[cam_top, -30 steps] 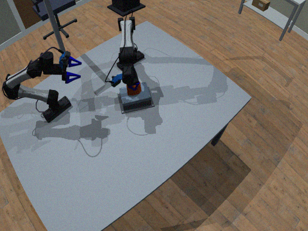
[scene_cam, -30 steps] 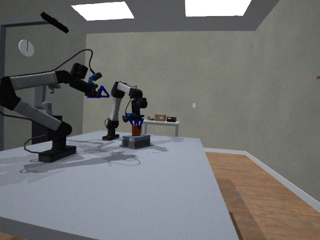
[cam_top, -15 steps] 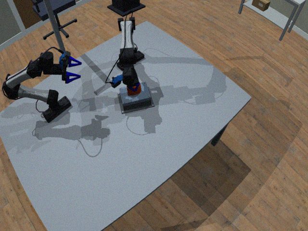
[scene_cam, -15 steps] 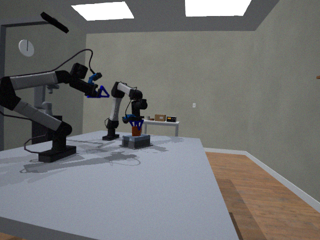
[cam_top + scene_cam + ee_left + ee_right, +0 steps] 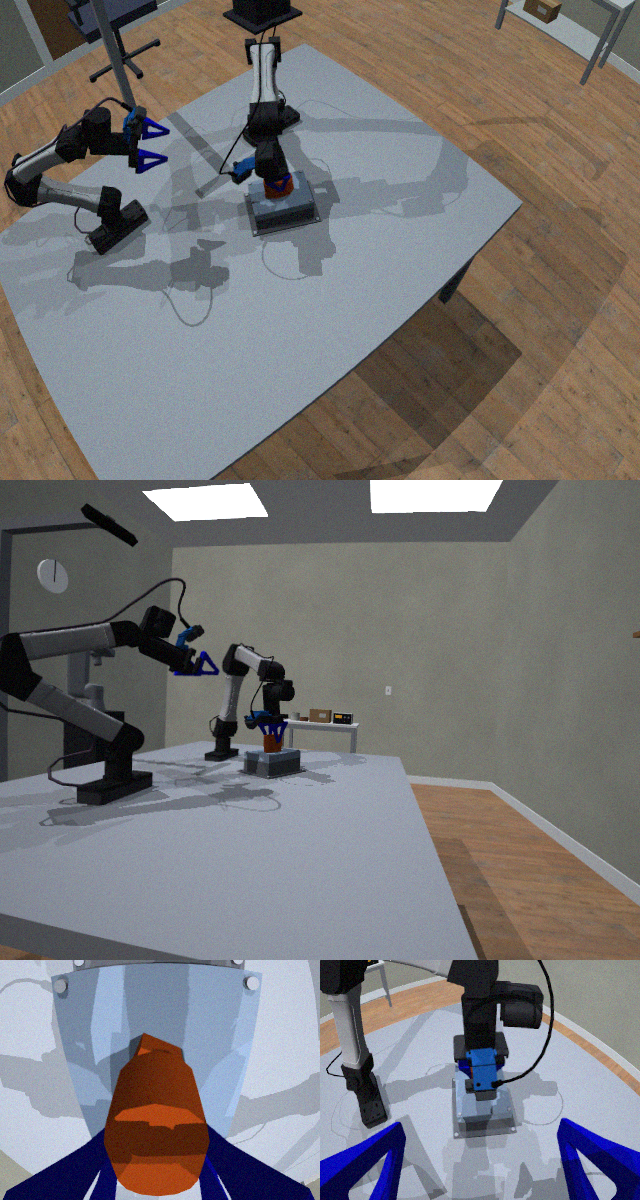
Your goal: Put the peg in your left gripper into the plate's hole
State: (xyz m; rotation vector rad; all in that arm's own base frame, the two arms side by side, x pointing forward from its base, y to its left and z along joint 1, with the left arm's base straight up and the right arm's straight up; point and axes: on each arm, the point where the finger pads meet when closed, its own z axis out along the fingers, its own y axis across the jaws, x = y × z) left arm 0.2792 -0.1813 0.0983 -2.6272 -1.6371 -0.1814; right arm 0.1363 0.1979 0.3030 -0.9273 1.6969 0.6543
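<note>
Now: the orange peg 2 cm below my left hand. Also, from my left hand: blue-grey plate (6 cm below).
</note>
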